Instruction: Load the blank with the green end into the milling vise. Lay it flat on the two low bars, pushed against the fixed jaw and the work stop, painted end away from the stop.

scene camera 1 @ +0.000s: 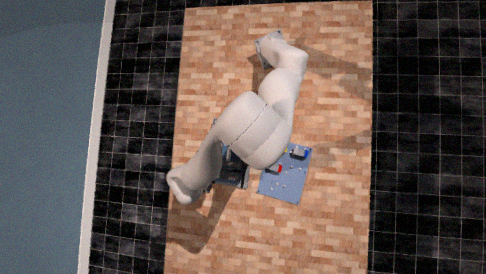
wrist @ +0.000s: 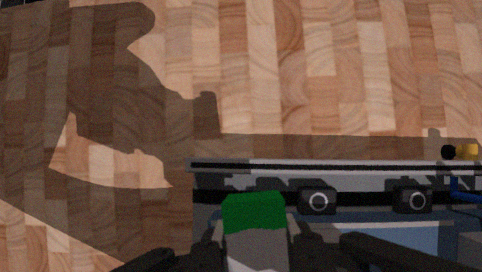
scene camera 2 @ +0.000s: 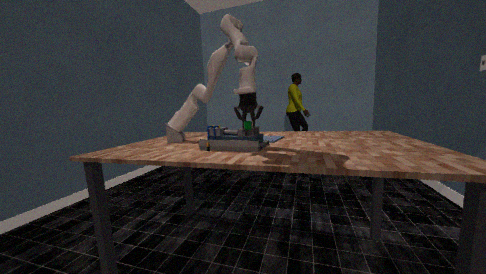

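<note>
The grey blank with the green end (scene camera 2: pixel 248 125) (wrist: pixel 254 212) is between the fingers of my gripper (scene camera 2: pixel 249 126) (wrist: pixel 256 232), which is shut on it. In the wrist view the painted end points toward the top of the picture. The milling vise (scene camera 1: pixel 242 181) (scene camera 2: pixel 232 145) (wrist: pixel 390 237) is below the gripper. In scene camera 2 the blank is low at the jaws on the vise's right part; I cannot tell whether it touches them. The low bars, the work stop and the blank's far end are hidden in the wrist view. The arm hides the gripper in scene camera 1.
A blue board (scene camera 1: pixel 287 187) (scene camera 2: pixel 274 138) lies beside the vise. It bears a blank with a blue end (scene camera 1: pixel 299 152), a red-ended blank (scene camera 1: pixel 278 168) partly under the arm, and small pegs. Two dark clamps (wrist: pixel 317 201) (wrist: pixel 416 200) and a blue hose (wrist: pixel 465 195) are along the vise's side.
</note>
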